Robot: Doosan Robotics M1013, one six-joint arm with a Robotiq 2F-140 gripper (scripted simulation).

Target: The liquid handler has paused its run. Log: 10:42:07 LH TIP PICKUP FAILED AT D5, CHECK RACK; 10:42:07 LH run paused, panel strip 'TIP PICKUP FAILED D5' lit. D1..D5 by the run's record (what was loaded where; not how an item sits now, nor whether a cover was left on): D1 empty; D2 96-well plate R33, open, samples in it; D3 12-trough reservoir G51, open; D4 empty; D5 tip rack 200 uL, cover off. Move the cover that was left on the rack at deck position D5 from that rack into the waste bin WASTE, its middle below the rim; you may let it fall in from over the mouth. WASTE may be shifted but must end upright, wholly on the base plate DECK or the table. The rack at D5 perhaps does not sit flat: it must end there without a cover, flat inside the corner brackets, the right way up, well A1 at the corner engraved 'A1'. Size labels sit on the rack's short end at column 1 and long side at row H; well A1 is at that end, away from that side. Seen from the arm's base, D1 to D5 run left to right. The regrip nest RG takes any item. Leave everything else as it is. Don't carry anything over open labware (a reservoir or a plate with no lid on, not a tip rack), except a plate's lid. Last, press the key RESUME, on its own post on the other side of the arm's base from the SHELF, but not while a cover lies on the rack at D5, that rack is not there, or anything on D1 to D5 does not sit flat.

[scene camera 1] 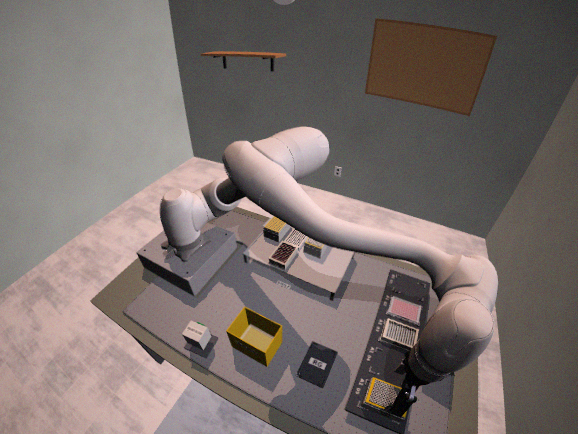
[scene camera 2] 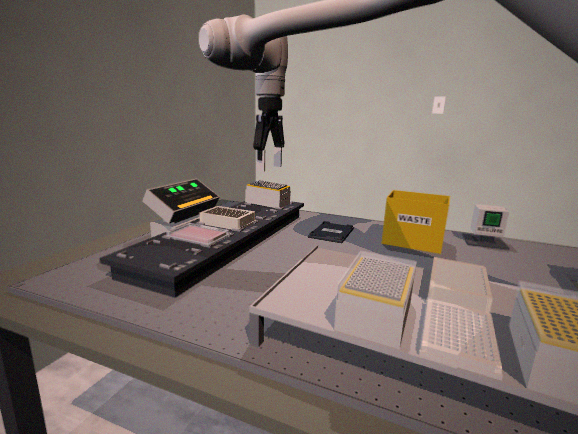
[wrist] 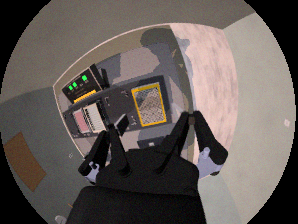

Labels:
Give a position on a reservoir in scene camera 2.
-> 223,217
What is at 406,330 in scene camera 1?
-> A reservoir.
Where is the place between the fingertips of the gripper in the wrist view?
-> At 149,113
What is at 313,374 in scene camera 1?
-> A regrip nest.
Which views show the gripper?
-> Scene camera 1, scene camera 2 and the wrist view: all of them.

